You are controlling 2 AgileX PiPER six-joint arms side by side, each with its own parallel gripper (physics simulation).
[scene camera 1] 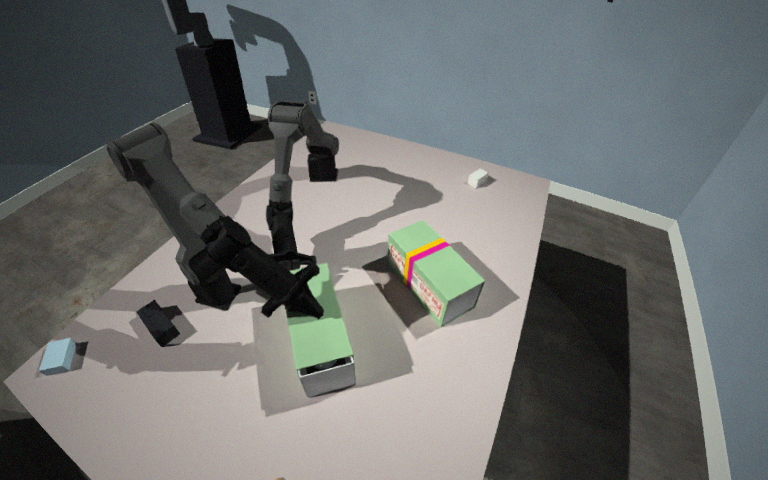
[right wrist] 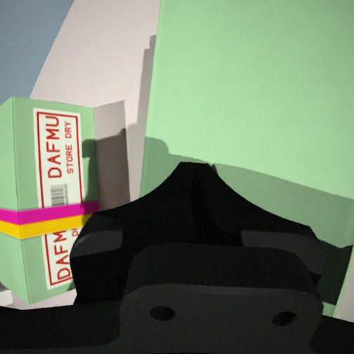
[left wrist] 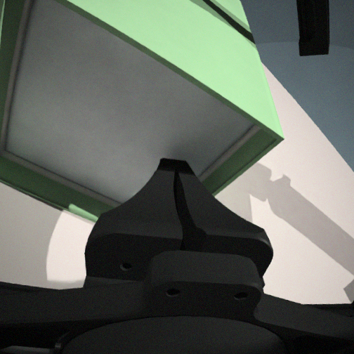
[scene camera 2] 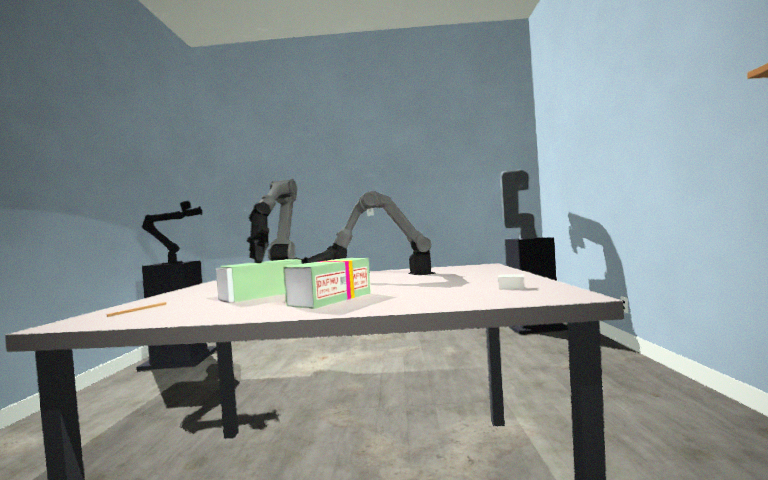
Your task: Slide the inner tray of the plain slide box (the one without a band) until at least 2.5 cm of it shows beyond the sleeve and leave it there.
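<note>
The plain green slide box (scene camera 1: 322,342) (scene camera 2: 254,281) (right wrist: 250,90) lies on the table. Its pale grey inner tray (scene camera 1: 331,378) (scene camera 2: 225,284) sticks out a short way at the near end in scene camera 1. In the left wrist view, the tray's other end wall (left wrist: 100,90) sits recessed inside the sleeve. My left gripper (left wrist: 171,175) is shut and empty, its tips at that end wall; they are hidden in scene camera 1. My right gripper (scene camera 1: 320,314) (right wrist: 192,181) is shut and empty, its tips at the sleeve's top; whether they touch is unclear.
A green box with a pink and yellow band (scene camera 1: 453,271) (scene camera 2: 328,283) (right wrist: 55,190) lies beside the plain one. A white block (scene camera 1: 478,178) (scene camera 2: 510,281), a black block (scene camera 1: 158,323), a light blue block (scene camera 1: 56,356) and an orange stick (scene camera 2: 135,309) are also on the table.
</note>
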